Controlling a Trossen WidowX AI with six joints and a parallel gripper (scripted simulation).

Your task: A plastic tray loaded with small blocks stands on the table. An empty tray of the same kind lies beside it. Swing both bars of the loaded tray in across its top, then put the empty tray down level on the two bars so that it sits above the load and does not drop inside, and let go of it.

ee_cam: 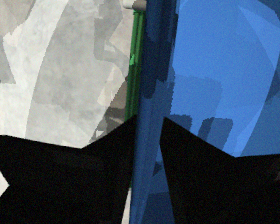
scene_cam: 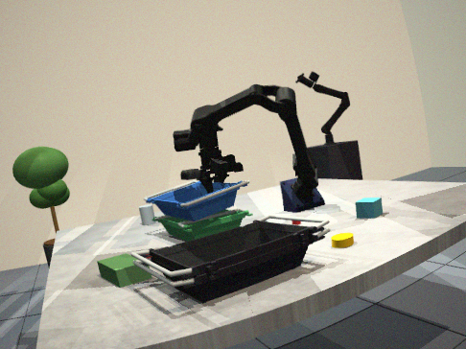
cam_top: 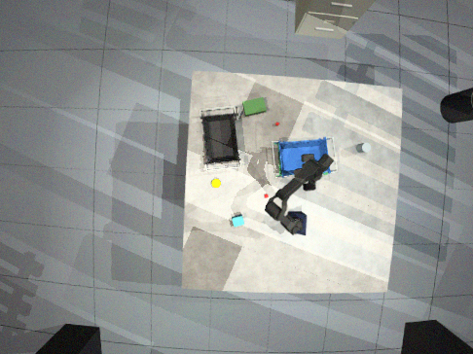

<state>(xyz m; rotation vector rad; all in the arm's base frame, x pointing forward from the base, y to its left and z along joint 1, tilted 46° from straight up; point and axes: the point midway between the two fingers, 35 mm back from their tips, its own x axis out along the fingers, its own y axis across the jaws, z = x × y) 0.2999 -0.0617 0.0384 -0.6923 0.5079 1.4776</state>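
Right now the blue tray is 8 cm ahead of my gripper tip, 2 cm above it and 1 cm to the left of it. The rest, counted from my gripper tip: cyan cube (35 cm to the left, 30 cm behind, 7 cm below); green block (36 cm ahead, 27 cm to the left, 7 cm below); grey cylinder (38 cm to the right, 14 cm ahead, 6 cm below).
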